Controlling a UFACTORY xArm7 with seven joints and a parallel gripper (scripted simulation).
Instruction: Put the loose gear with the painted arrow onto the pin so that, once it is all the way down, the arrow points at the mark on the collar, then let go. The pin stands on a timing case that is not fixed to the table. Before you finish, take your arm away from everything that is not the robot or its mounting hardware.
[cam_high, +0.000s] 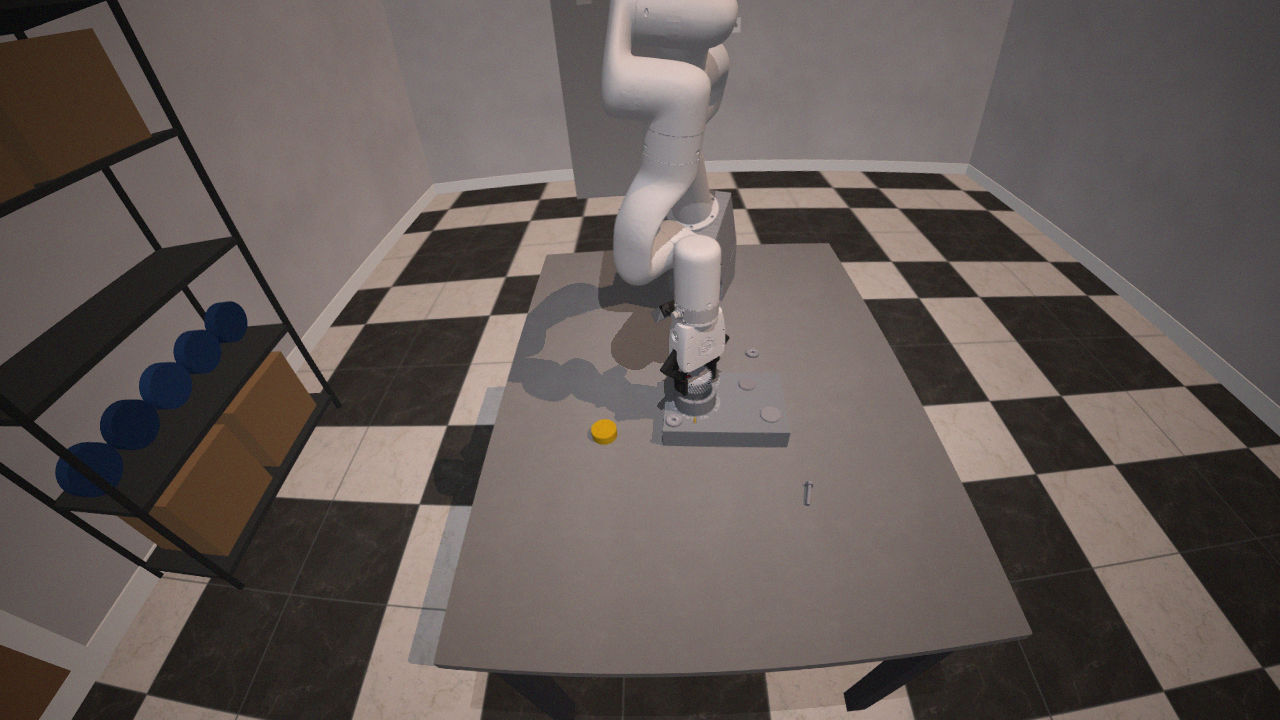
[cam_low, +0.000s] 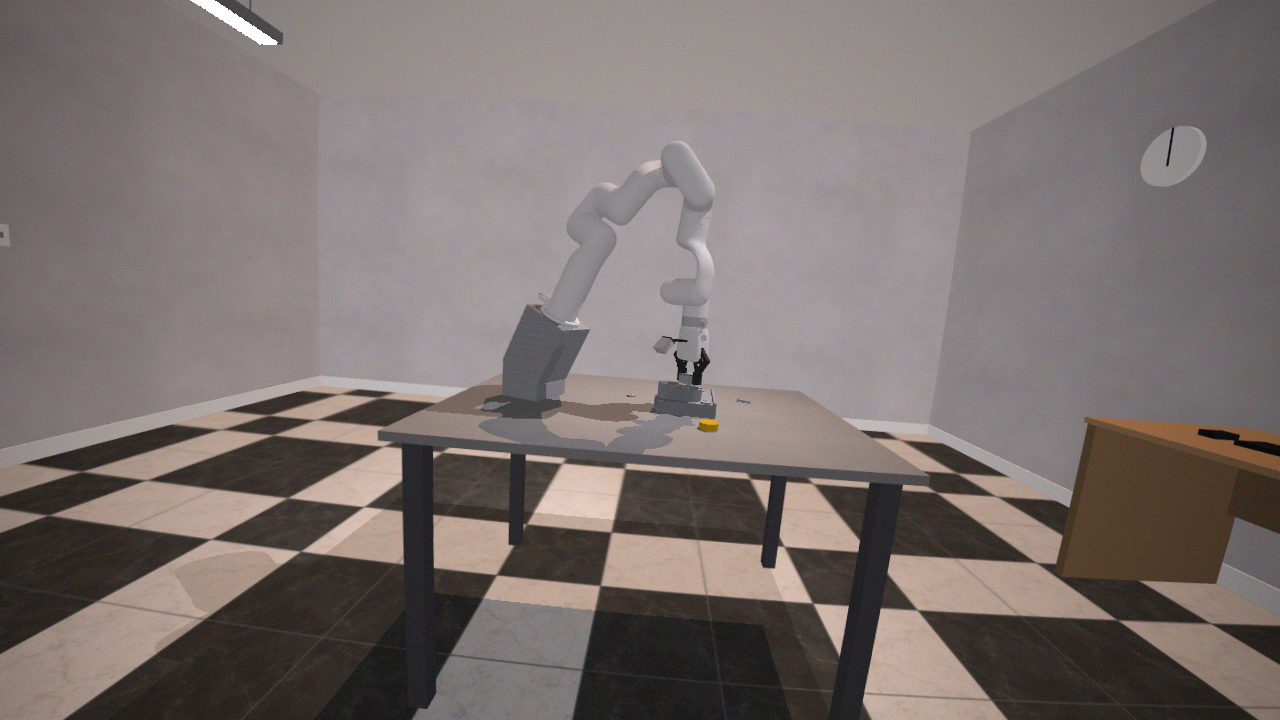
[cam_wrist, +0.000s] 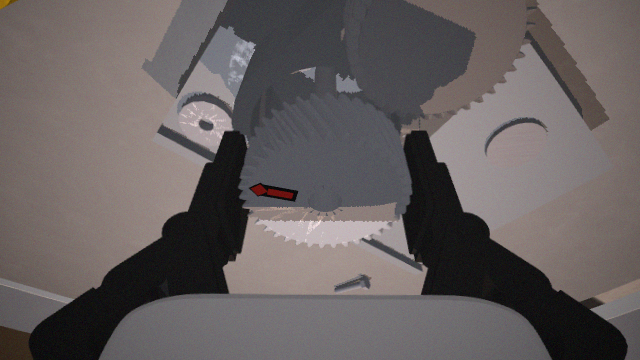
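My gripper is now right at the gear. From my hand the other things lie so: yellow disc (17 cm to the right, 9 cm below, 7 cm ahead); small bolt (22 cm to the left, 17 cm ahead, 10 cm below); pale round disc (15 cm to the left, 6 cm below, 3 cm ahead).
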